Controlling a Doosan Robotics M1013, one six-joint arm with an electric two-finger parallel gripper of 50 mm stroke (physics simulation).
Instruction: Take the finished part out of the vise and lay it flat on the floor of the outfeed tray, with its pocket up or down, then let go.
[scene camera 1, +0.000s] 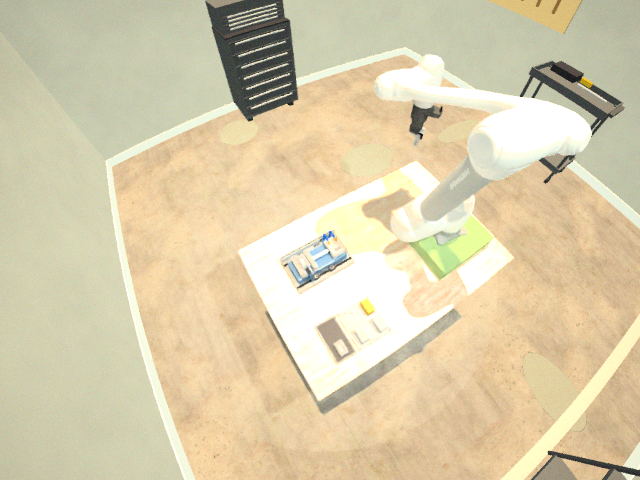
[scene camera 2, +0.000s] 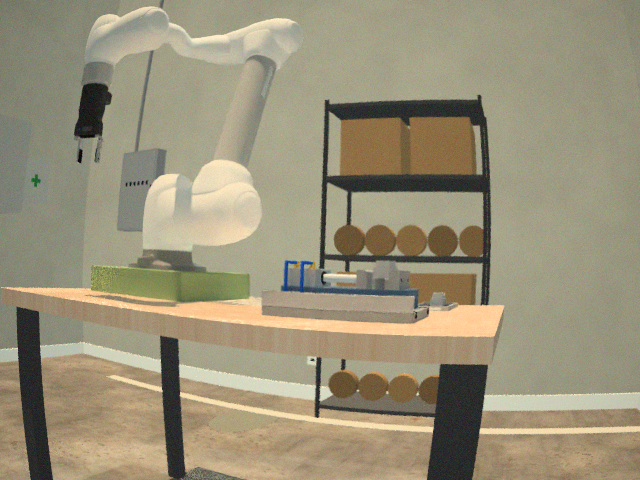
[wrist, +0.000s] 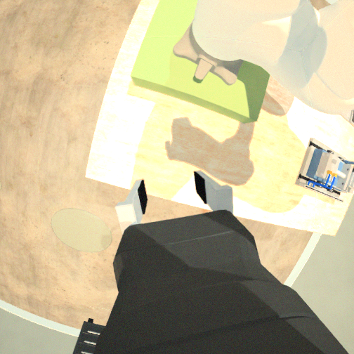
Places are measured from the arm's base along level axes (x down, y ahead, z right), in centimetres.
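Where they show: gripper, between the fingertips: (scene camera 1: 417, 142) (scene camera 2: 87, 162); arm's base, origin of its link: (scene camera 2: 166, 269).
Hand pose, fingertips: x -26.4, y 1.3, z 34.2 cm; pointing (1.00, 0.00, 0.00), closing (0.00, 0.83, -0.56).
Observation:
Each offset is from my fingertips to the top centre of the thing. "pt": to the spot under its first point.
The blue and grey vise @[dz -24.6, dx +24.1, dy +63.2 cm] (scene camera 1: 329, 260) (scene camera 2: 405, 293) (wrist: 315, 162) sits in a pale raised-edge base on the table. A grey block @[dz -26.1, dx +22.5, dy +70.1 cm] (scene camera 2: 385, 269), likely the finished part, stands between its jaws and rises above them; its pocket cannot be made out. A flat tray area on the table has a dark section @[pt dz -57.9, dx +33.4, dy +70.7 cm] (scene camera 1: 329, 332) holding a small pale piece @[dz -66.2, dx +29.9, dy +68.9 cm] (scene camera 1: 340, 347), and a pale section beside it; which is the outfeed tray I cannot tell. My gripper (scene camera 1: 417, 139) (scene camera 2: 88, 155) (wrist: 170, 185) is open and empty, high up beyond the table edge, far from vise and tray.
The green base block (scene camera 1: 454, 253) (scene camera 2: 214, 285) (wrist: 210, 97) carries the arm at one end of the table. A yellow block @[dz -54.4, dx +29.6, dy +51.1 cm] (scene camera 1: 367, 306) and two grey pieces @[dz -64.8, dx +29.6, dy +58.7 cm] (scene camera 1: 361, 336) @[dz -63.4, dx +29.6, dy +49.7 cm] (scene camera 1: 379, 324) are at the pale section. Blue upright hooks @[pt dz -15.0, dx +30.5, dy +53.3 cm] (scene camera 1: 328, 236) (scene camera 2: 294, 275) (wrist: 330, 181) stand at one vise end.

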